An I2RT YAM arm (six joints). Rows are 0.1 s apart.
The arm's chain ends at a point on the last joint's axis. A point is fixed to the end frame.
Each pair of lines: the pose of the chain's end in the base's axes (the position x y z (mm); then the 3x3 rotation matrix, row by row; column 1 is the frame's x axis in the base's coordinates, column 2 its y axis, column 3 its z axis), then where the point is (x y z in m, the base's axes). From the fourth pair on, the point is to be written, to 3 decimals.
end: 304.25, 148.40, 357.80; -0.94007, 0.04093, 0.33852; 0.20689, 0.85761, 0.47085; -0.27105, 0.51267, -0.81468
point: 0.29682 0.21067 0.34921
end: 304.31, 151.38, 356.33; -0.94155, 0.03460, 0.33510; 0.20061, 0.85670, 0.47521; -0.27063, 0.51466, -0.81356
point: 0.29642 0.21362 0.34789
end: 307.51, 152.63, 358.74; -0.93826, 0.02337, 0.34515; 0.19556, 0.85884, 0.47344; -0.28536, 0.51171, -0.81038
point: 0.29948 0.21480 0.34993
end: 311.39, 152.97, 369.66; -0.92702, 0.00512, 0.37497; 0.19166, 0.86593, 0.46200; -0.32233, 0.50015, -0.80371
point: 0.304 0.215 0.360
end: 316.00, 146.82, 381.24; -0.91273, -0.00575, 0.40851; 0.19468, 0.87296, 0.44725; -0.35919, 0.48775, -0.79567
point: 0.309 0.209 0.370
